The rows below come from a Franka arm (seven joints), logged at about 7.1 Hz.
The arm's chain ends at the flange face. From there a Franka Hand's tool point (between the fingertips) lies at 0.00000 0.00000 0.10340 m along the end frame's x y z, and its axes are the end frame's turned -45 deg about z.
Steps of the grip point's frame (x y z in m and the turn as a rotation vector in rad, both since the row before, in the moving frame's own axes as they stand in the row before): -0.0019 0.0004 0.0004 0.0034 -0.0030 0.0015; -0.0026 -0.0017 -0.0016 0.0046 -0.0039 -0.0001; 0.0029 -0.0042 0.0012 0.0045 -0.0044 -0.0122; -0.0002 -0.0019 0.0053 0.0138 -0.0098 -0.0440; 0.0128 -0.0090 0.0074 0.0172 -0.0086 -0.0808; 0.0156 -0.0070 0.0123 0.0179 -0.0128 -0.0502; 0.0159 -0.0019 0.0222 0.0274 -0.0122 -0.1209; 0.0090 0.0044 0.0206 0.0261 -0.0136 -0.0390; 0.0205 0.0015 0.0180 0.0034 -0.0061 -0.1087; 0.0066 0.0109 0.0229 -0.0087 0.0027 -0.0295
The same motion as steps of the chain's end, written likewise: -0.0006 0.0017 0.0004 0.0003 -0.0045 0.0015; -0.0024 0.0007 -0.0016 0.0005 -0.0060 -0.0001; -0.0003 -0.0050 0.0012 0.0001 -0.0063 -0.0122; 0.0002 -0.0009 0.0053 0.0028 -0.0167 -0.0440; 0.0046 -0.0149 0.0074 0.0061 -0.0182 -0.0808; 0.0083 -0.0157 0.0123 0.0036 -0.0217 -0.0502; 0.0129 -0.0117 0.0222 0.0107 -0.0280 -0.1209; 0.0124 -0.0024 0.0206 0.0088 -0.0281 -0.0390; 0.0162 -0.0137 0.0180 -0.0019 -0.0067 -0.1087; 0.0115 0.0026 0.0229 -0.0042 0.0081 -0.0295
